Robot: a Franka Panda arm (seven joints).
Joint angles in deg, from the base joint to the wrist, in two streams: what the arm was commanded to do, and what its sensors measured. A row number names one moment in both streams.
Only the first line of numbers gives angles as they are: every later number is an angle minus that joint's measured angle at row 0.
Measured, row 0:
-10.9 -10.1 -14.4 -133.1 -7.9 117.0 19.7
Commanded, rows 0 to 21:
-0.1 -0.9 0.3 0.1 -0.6 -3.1 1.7
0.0 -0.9 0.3 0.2 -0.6 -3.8 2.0
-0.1 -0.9 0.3 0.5 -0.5 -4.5 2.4
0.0 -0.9 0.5 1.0 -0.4 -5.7 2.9
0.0 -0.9 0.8 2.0 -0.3 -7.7 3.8
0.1 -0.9 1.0 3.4 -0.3 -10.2 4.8
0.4 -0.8 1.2 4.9 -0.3 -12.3 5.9
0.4 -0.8 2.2 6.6 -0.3 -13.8 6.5
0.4 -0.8 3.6 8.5 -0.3 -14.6 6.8
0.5 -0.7 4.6 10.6 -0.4 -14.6 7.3
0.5 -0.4 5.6 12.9 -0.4 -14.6 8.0
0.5 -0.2 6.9 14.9 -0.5 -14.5 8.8
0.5 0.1 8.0 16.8 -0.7 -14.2 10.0
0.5 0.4 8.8 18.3 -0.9 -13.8 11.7
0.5 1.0 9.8 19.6 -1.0 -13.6 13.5
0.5 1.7 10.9 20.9 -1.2 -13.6 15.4
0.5 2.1 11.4 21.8 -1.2 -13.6 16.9
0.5 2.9 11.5 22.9 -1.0 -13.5 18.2
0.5 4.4 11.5 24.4 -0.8 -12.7 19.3
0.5 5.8 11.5 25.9 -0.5 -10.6 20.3
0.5 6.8 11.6 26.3 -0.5 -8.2 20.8
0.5 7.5 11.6 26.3 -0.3 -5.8 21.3
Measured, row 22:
0.9 3.2 11.2 22.8 0.0 -10.3 18.8
